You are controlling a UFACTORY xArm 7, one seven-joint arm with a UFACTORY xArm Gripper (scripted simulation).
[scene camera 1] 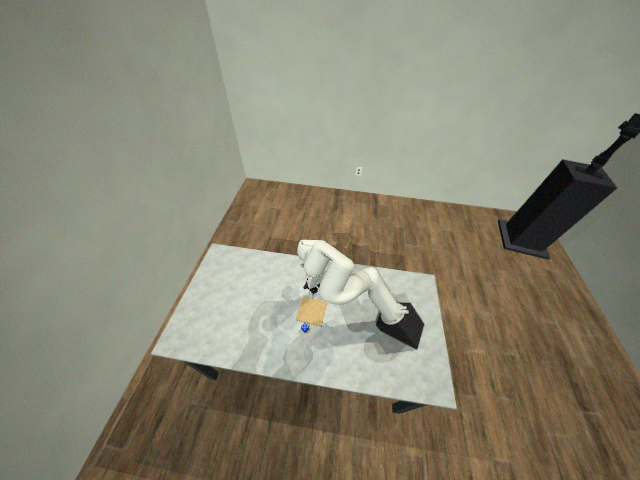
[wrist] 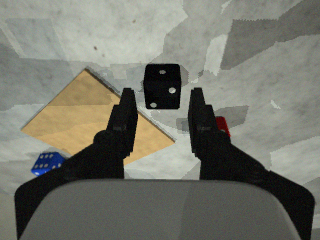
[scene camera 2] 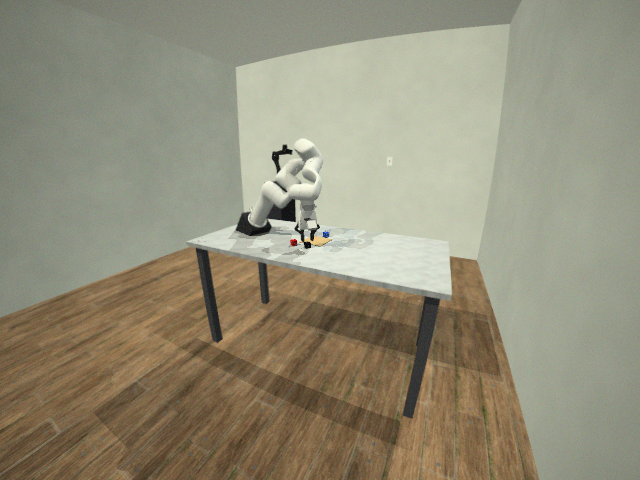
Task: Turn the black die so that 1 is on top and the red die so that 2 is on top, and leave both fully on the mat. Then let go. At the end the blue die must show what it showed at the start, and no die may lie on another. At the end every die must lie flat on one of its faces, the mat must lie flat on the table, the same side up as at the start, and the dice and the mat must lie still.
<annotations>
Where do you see a tan mat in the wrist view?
At 69, 122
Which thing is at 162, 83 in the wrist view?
A black die.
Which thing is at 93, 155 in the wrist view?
My gripper.
</annotations>
